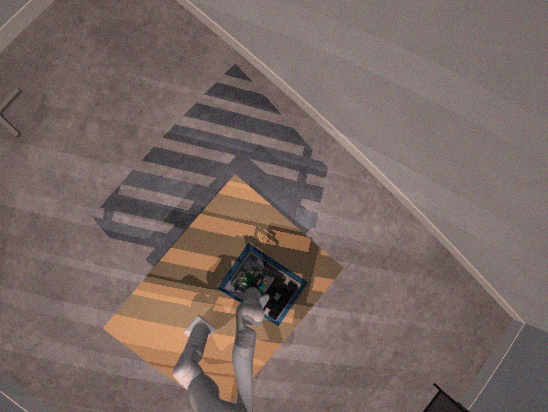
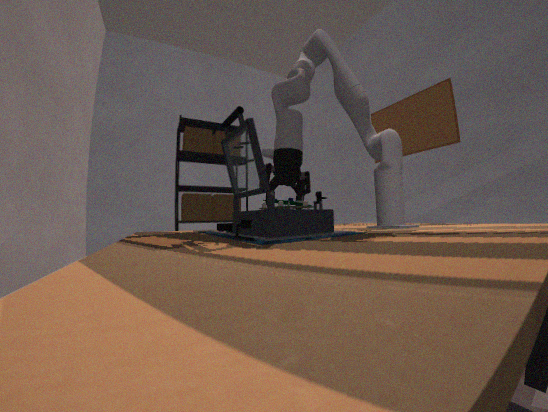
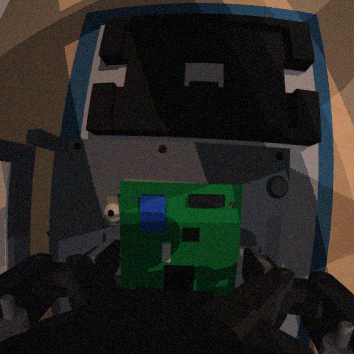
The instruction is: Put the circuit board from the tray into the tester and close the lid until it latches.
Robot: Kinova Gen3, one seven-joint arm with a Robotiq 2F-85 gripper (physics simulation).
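The green circuit board lies flat on the grey tester, apart from the empty black tray at the other end of the blue mat. My gripper is open. It hangs just above the board, with one finger on each side and neither touching it. The tester's lid stands raised and tilted back on its hinge.
A dark shelf rack with cardboard boxes stands behind the tester. The arm's base stands on the wooden table beside the mat. An orange panel hangs on the wall.
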